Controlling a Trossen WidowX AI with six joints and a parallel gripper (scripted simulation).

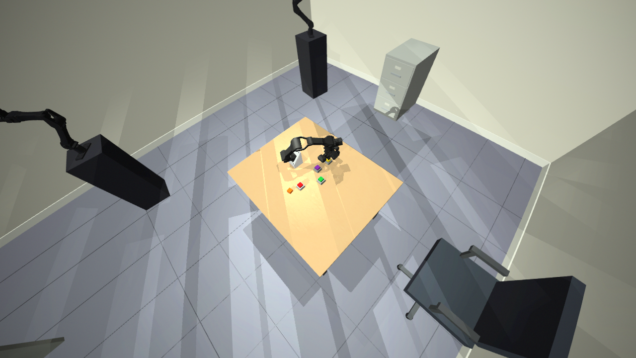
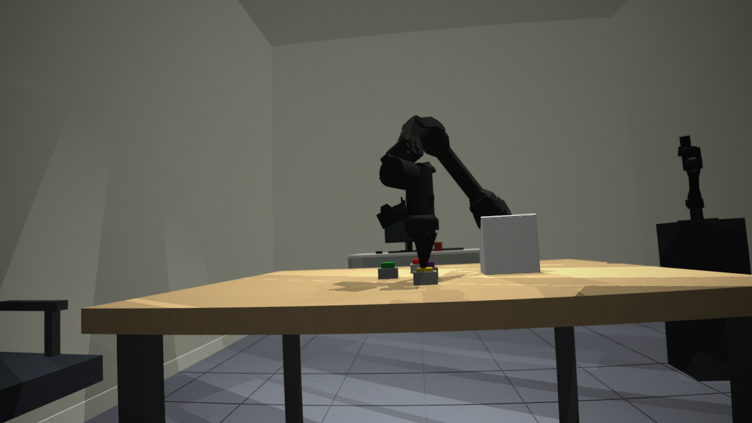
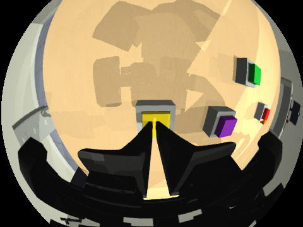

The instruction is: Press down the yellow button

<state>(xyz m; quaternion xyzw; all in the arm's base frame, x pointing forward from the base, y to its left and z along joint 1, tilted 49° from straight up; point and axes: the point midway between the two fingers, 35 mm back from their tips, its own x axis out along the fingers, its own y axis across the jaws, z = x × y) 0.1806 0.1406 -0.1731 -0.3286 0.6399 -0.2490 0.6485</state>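
Now: gripper tip 1 cm above the yellow button. The rest, counted from my gripper tip: purple button (12 cm to the right); green button (10 cm ahead, 17 cm to the right); red button (4 cm ahead, 32 cm to the right).
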